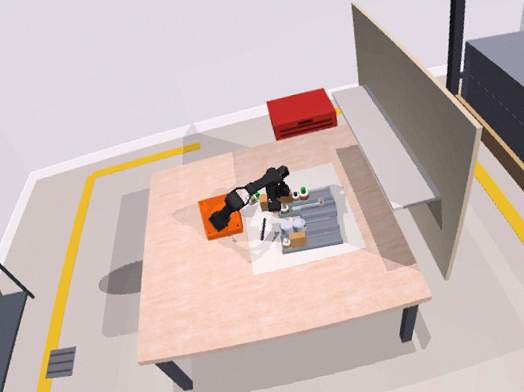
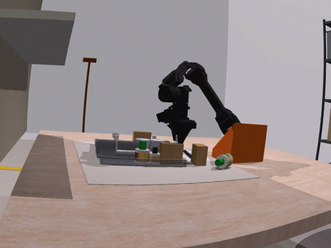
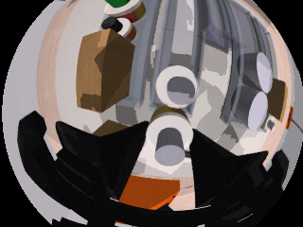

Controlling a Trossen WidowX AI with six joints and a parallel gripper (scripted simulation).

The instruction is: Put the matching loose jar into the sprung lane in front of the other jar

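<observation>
The black-lidded jar lies 12 cm ahead of my gripper tip, 5 cm to the left of it and 2 cm below it. Also, from my gripper tip: pusher plate 14 cm ahead, 6 cm to the right, 1 cm below; then sprung lane 17 cm ahead, 6 cm to the right, 4 cm below.
</observation>
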